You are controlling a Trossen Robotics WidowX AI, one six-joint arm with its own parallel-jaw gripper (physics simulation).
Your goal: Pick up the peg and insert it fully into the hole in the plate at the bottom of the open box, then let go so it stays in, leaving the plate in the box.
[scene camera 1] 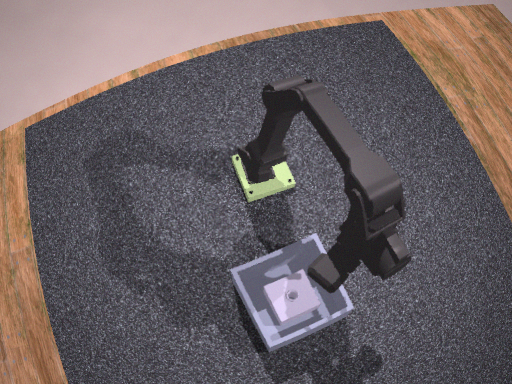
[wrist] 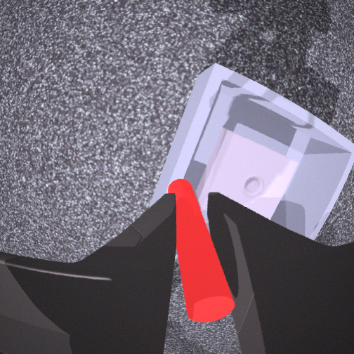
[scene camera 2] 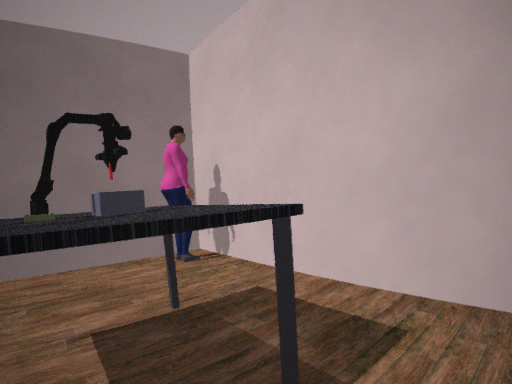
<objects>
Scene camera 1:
my gripper: 348, 261
grey-blue box: 249, 279
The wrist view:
my gripper: 191, 202
grey-blue box: 220, 97
red peg: 207, 296
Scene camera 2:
grey-blue box: 119, 202
</objects>
